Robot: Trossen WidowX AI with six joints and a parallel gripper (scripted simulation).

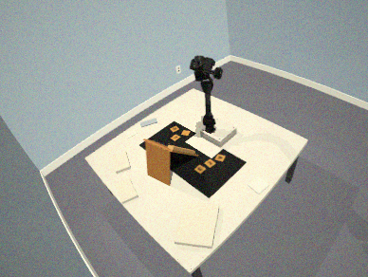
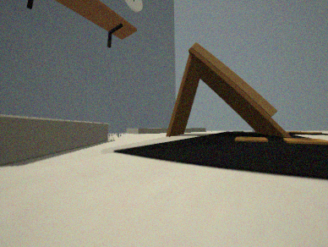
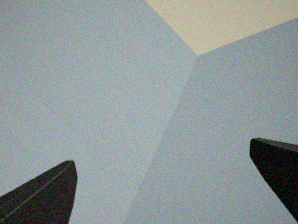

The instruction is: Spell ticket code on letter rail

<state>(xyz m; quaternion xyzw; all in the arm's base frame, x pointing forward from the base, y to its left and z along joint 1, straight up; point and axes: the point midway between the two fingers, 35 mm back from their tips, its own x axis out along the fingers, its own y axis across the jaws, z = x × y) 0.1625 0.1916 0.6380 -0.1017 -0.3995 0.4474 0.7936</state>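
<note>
Now: gripper tip 720 mm above the letter tile, 60 mm short of it and 50 mm to the left of it. From my gripper tip the other things lie so: grey-blue piece: 790 mm to the right, 720 mm below, 20 mm behind; then black mat: 720 mm below, 230 mm to the right, 30 mm ahead; then white ticket: 630 mm below, 270 mm to the right, 130 mm ahead.
</note>
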